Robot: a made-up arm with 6 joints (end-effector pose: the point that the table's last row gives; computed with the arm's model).
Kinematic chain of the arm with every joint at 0, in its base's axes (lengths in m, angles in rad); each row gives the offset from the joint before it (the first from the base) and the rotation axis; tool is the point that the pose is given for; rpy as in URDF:
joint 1: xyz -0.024 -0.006 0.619 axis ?
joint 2: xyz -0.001 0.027 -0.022 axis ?
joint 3: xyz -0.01 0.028 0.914 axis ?
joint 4: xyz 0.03 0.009 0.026 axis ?
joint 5: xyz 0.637 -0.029 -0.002 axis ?
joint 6: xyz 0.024 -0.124 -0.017 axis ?
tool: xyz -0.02 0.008 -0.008 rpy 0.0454 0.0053 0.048
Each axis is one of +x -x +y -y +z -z.
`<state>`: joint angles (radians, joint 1 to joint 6).
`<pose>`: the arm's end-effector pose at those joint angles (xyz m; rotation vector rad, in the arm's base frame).
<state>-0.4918 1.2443 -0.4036 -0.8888 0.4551 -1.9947</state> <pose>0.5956 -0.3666 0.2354 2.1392 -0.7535 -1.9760</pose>
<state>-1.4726 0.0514 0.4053 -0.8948 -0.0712 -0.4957</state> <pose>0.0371 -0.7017 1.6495 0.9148 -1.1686 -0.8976</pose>
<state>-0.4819 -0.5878 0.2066 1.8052 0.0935 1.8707</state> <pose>-0.1472 0.1472 1.9654 2.2320 -0.7405 0.8365</pose>
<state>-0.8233 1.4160 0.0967 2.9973 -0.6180 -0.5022</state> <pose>0.8916 -0.6971 0.1266 -1.8958 1.3055 0.4505</pose>
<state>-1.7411 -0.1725 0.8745 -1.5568 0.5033 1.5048</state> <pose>0.0097 -0.3065 2.0196 -0.7096 -1.1050 -1.8898</pose>
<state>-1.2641 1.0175 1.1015 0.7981 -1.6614 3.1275</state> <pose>0.3535 -1.3708 1.2783 -0.9326 1.8464 1.8663</pose>
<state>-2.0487 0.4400 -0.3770 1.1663 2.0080 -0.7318</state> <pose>-0.4517 -0.8679 1.0409 -0.2157 -0.5460 -0.4064</pose>
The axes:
joint 1: +z
joint 2: +y
joint 3: -y
joint 4: -x
joint 5: -y
joint 6: -x

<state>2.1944 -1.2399 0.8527 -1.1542 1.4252 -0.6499</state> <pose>0.6244 -0.9198 1.5309 -1.9760 -0.0870 0.2201</pose>
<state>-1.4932 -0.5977 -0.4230 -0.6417 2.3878 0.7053</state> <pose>-0.0822 -0.1688 1.4185 1.4437 1.6857 1.7966</pose>
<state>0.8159 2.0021 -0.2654 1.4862 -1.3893 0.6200</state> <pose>0.3287 0.4276 -0.3796 1.7285 -0.8515 -0.6782</pose>
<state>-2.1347 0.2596 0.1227 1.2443 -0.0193 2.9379</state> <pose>-0.5119 -0.7770 1.5655 1.2095 -2.1551 -1.2517</pose>
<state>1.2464 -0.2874 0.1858 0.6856 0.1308 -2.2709</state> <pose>0.1188 0.2361 1.8807 1.6822 0.6490 1.4989</pose>
